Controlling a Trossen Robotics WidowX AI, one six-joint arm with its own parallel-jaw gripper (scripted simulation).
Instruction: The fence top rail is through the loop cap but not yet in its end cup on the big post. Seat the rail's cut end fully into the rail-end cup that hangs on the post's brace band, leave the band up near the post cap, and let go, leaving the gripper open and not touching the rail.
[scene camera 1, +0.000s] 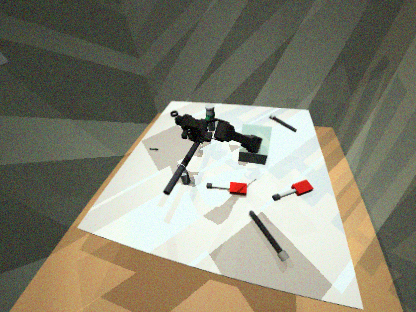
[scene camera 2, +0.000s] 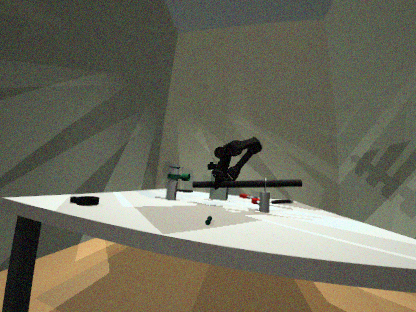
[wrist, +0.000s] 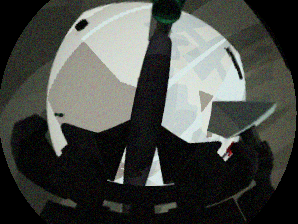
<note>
In view: the gripper (wrist: 144, 124) and a rail (wrist: 145, 123).
</note>
